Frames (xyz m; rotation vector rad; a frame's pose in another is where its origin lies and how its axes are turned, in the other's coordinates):
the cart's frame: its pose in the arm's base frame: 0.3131 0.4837 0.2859 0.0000 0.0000 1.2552
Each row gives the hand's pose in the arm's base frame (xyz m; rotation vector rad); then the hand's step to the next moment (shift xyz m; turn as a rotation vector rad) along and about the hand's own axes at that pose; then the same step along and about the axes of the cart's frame.
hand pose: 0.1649 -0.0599 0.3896 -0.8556 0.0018 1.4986
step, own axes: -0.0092 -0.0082 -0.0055 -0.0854 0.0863 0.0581
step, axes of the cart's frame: -0.0062 -0.0110 0.0047 -0.0905 0.0903 0.0420
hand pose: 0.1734 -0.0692 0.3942 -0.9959 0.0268 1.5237
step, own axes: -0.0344 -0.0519 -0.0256 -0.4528 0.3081 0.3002
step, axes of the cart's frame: -0.0110 -0.0588 0.0308 -0.4095 0.3683 0.2945
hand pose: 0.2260 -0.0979 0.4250 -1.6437 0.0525 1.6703
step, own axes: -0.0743 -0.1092 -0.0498 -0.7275 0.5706 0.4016
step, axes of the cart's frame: 0.0411 -0.0811 0.1079 -0.7404 0.5368 0.4240
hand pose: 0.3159 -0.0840 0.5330 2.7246 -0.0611 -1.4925
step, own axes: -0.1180 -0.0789 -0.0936 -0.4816 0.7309 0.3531
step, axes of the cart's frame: 0.0868 0.0107 0.1458 -0.8511 0.3215 0.2511
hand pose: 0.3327 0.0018 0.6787 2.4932 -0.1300 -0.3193
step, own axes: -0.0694 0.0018 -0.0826 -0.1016 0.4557 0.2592
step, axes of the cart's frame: 0.0400 0.0612 0.0794 -0.5268 0.0104 0.0868
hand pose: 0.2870 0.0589 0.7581 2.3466 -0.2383 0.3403
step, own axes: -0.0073 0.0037 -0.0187 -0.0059 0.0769 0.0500
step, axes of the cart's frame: 0.0070 0.0140 0.0131 -0.0902 -0.0110 0.0138
